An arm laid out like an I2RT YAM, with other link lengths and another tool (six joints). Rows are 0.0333 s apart.
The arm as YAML. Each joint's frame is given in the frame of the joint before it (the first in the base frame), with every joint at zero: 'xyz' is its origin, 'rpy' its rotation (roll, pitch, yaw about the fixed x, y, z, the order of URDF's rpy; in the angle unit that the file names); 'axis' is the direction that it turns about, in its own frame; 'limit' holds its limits. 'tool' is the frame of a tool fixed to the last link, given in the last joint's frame.
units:
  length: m
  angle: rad
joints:
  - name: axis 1
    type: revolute
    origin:
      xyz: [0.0, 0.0, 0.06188]
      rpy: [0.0, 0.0, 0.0]
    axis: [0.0, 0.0, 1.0]
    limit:
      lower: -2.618
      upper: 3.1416
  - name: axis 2
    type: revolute
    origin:
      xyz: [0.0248, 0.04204, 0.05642]
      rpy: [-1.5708, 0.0, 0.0]
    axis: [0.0, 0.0, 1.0]
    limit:
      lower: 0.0
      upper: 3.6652
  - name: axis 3
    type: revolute
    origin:
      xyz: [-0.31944, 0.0, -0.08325]
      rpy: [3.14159, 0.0, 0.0]
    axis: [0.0, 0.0, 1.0]
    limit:
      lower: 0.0
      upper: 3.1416
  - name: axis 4
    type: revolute
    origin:
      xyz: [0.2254, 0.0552, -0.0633]
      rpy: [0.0, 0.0, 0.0]
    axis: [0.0, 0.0, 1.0]
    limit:
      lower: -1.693
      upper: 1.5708
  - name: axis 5
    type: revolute
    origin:
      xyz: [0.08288, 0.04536, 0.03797]
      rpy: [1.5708, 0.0, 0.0]
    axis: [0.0, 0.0, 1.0]
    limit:
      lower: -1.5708
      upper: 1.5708
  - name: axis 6
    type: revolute
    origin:
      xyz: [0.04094, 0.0, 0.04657]
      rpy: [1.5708, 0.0, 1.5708]
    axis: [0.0, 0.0, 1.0]
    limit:
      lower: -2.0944
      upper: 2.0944
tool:
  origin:
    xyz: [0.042, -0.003, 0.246]
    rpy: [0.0, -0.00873, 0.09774]
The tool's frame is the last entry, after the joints.
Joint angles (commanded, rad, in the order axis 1, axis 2, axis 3, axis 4, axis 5, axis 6), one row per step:
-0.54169 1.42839 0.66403 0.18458 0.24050 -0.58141
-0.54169 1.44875 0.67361 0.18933 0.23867 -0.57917
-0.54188 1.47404 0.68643 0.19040 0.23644 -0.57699
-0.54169 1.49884 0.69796 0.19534 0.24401 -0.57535
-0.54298 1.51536 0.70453 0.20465 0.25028 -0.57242
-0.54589 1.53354 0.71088 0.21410 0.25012 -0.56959
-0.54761 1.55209 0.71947 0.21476 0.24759 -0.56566
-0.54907 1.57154 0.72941 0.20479 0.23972 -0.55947
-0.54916 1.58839 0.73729 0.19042 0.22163 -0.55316
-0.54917 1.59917 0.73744 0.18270 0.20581 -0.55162
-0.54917 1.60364 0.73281 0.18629 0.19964 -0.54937
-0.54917 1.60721 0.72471 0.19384 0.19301 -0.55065
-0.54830 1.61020 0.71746 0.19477 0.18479 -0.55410
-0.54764 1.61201 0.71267 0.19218 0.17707 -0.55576
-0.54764 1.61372 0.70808 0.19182 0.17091 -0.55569
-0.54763 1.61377 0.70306 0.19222 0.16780 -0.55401
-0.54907 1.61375 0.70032 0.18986 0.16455 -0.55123
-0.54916 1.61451 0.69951 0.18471 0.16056 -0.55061
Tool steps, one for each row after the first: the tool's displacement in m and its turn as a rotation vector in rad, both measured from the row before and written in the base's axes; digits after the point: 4 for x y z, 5 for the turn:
0.0039 -0.0018 -0.0033 0.00525 0.00326 0.00033
0.0042 -0.0020 -0.0053 0.00819 0.00778 0.00048
0.0025 -0.0038 -0.0041 0.00155 0.00833 -0.00695
0.0015 -0.0037 -0.0015 -0.00110 0.00057 -0.00806
0.0022 -0.0031 -0.0028 0.00287 0.00022 -0.00434
0.0023 -0.0017 -0.0048 0.00824 0.00474 -0.00184
0.0020 0.0002 -0.0082 0.01747 0.01041 0.00138
0.0032 0.0036 -0.0099 0.02493 0.01042 0.01061
0.0017 0.0039 -0.0084 0.01879 0.00963 0.01146
0.0004 0.0017 -0.0038 0.00742 0.00139 0.00340
0.0003 0.0020 -0.0038 0.00504 0.00204 0.00592
0.0000 0.0033 -0.0050 0.00745 0.00712 0.00936
-0.0002 0.0030 -0.0043 0.00814 0.00615 0.00761
-0.0003 0.0022 -0.0034 0.00694 0.00356 0.00462
-0.0009 0.0015 -0.0025 0.00509 0.00203 0.00127
-0.0013 0.0009 -0.0022 0.00600 0.00175 -0.00081
-0.0005 0.0016 -0.0024 0.00611 0.00402 0.00248

